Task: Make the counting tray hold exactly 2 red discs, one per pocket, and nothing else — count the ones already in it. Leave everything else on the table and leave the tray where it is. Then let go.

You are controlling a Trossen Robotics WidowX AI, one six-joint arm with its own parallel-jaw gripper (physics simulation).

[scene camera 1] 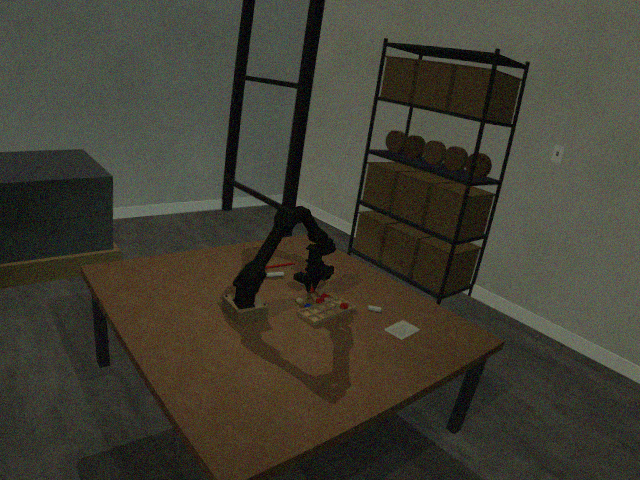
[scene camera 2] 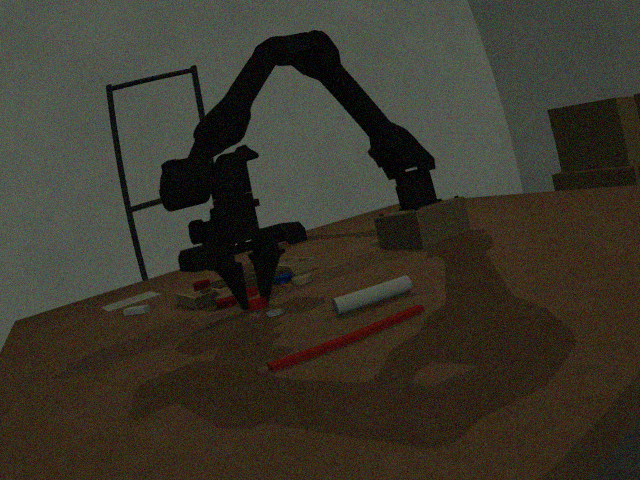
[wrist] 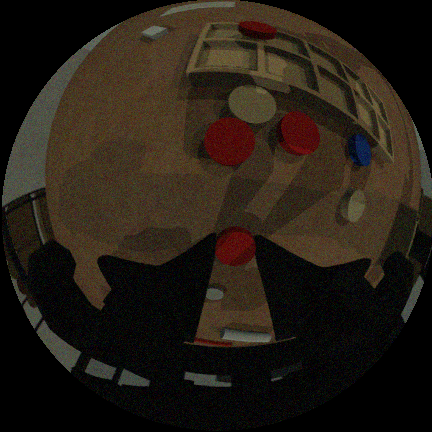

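Note:
The wooden counting tray (scene camera 1: 316,318) (wrist: 225,72) (scene camera 2: 189,299) holds one red disc (scene camera 1: 344,306) (wrist: 257,29) in a far corner pocket; its other visible pockets look empty. My gripper (scene camera 1: 311,289) (scene camera 2: 252,300) (wrist: 234,238) is shut on a red disc (wrist: 235,249) (scene camera 2: 258,303), low over the table in front of the tray. Two more red discs (wrist: 229,141) (wrist: 299,132) lie on the table between gripper and tray. A white disc (wrist: 252,104) lies against the tray's near wall. A blue disc (wrist: 359,149) (scene camera 2: 283,277) and another white disc (wrist: 352,206) lie to the right.
A white cylinder (scene camera 2: 371,295) (wrist: 245,335) and a long red rod (scene camera 2: 344,339) lie behind the gripper. A small white disc (wrist: 214,292) lies under the wrist. A white block (scene camera 1: 374,308) (wrist: 155,31) and a white card (scene camera 1: 402,329) lie beyond the tray. A shelf rack (scene camera 1: 499,143) stands off the table.

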